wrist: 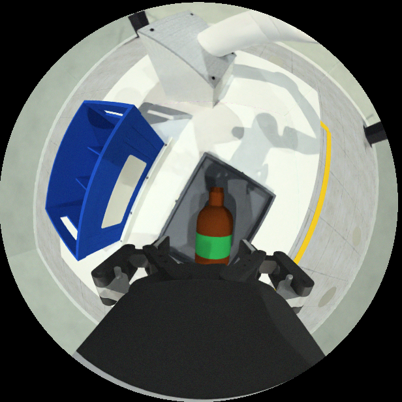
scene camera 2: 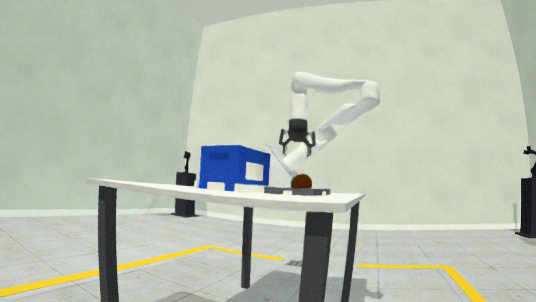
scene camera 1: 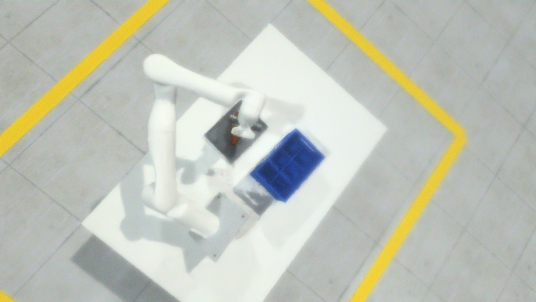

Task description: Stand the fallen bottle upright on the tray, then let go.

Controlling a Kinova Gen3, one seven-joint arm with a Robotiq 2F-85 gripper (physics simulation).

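Frame: origin at the arm's base, x up, y back, z right, level; metres.
Seen in the pictures: gripper, between the fingertips: (scene camera 2: 296,156); arm's base, origin of its link: (scene camera 2: 288,165) (scene camera 1: 210,225).
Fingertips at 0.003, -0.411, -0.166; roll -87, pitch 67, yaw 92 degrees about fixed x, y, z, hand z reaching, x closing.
Pixels of each thing's middle, then the offset from my fingertips to it, as dx, dy, dz. Level surfaces: height alone.
- brown bottle, middle of its body: (scene camera 2: 299,184) (scene camera 1: 237,130) -0.108, +0.009, -0.017
- dark grey tray, middle of its body: (scene camera 2: 300,191) (scene camera 1: 236,131) -0.138, +0.011, -0.018
- blue divided crate, middle of its body: (scene camera 2: 236,170) (scene camera 1: 285,165) -0.063, -0.002, +0.265
- white table, height of its surface: dx -0.154
A brown bottle (scene camera 1: 234,138) (scene camera 2: 301,181) (wrist: 215,220) with a green label lies on its side on the dark grey tray (scene camera 1: 218,136) (scene camera 2: 321,192) (wrist: 258,227). In the wrist view its neck points up the picture, and its base end is hidden behind the gripper. In scene camera 1 the arm covers part of it. My gripper (scene camera 2: 297,152) (wrist: 204,245) is open and empty, fingers pointing down. It hangs a little way above the bottle in scene camera 2, with a gap between fingertips and bottle. In the wrist view the fingers stand on either side of the bottle's label end.
A blue divided crate (scene camera 1: 289,165) (scene camera 2: 225,167) (wrist: 90,175) stands on the white table (scene camera 1: 345,122) (scene camera 2: 150,188) (wrist: 295,175) beside the tray. The arm's grey base plate (scene camera 1: 220,235) (wrist: 172,37) is on the table's other side from the tray's far edge.
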